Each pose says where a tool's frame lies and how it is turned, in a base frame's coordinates. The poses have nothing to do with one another.
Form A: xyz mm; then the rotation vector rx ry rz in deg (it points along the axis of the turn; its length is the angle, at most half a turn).
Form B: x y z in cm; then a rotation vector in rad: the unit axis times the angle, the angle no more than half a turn. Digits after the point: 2 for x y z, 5 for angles.
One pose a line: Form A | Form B
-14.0, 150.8, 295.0, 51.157, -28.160, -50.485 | -1.40, 15.08, 29.50, 0.89286, -0.49148, -0.88113
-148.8, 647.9, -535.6, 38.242, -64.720, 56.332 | -14.88, 64.79, -53.56, 0.66745, -1.12958, 0.98318
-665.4, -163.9, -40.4, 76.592, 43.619, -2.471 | -66.54, -16.39, -4.04, 1.33678, 0.76130, -0.04313
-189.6, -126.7, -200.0, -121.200, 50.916, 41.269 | -18.96, -12.67, -20.00, -2.11534, 0.88865, 0.72028
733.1, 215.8, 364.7, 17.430, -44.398, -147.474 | 73.31, 21.58, 36.47, 0.30421, -0.77489, -2.57391
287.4, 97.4, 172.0, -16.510, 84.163, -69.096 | 28.74, 9.74, 17.20, -0.28815, 1.46892, -1.20595
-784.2, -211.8, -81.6, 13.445, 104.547, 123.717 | -78.42, -21.18, -8.16, 0.23466, 1.82469, 2.15927
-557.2, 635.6, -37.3, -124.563, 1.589, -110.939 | -55.72, 63.56, -3.73, -2.17403, 0.02773, -1.93625
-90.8, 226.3, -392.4, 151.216, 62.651, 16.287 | -9.08, 22.63, -39.24, 2.63922, 1.09347, 0.28426
